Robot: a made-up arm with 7 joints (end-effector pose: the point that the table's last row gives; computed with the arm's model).
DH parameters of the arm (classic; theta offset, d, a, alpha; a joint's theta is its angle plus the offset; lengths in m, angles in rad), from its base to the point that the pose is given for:
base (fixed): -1.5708 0.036 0 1.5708
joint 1: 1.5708 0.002 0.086 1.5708
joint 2: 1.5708 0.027 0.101 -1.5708
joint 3: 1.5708 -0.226 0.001 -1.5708
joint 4: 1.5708 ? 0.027 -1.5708
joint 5: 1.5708 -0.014 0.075 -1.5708
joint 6: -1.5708 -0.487 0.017 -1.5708
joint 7: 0 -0.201 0.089 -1.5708
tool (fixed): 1.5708 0.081 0 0
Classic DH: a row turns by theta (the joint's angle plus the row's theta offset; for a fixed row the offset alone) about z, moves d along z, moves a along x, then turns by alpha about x.
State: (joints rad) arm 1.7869 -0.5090 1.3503 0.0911 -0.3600 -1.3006 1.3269
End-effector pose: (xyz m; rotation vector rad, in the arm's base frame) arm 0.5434 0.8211 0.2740 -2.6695 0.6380 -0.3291
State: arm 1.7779 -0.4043 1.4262 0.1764 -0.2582 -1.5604 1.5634
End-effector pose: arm 0.3824 0.9146 0.1498 -3.0171 0.3860 0.1084
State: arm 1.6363 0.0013 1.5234 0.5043 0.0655 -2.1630 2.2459
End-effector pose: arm -0.2441 0.8201 -0.0134 2.0594 0.7766 -0.5330
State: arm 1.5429 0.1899 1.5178 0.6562 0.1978 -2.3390 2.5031
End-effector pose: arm -0.4165 0.6439 -0.0098 1.5452 1.0776 -0.2994
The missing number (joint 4, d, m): 0.275
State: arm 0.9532 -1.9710 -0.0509 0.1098 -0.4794 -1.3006 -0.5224
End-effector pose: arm 0.4244 -0.4449 -0.4372 1.3653 1.6533 -0.8576
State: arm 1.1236 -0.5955 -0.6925 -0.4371 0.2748 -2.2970 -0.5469
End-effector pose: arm 0.0188 0.8193 0.0615 0.1231 2.4146 1.8886
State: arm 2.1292 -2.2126 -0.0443 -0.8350 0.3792 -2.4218 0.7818
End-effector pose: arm 0.5181 -0.2150 -0.3689 0.5631 1.5653 0.7130
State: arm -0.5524 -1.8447 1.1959 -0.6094 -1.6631 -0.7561 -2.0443
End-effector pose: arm 0.0197 -0.4691 -0.3570 0.2935 -0.5796 3.0193
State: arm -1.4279 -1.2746 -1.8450 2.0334 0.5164 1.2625 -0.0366
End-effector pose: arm -0.0945 0.1773 -0.0335 -0.0907 -2.5144 -1.5644
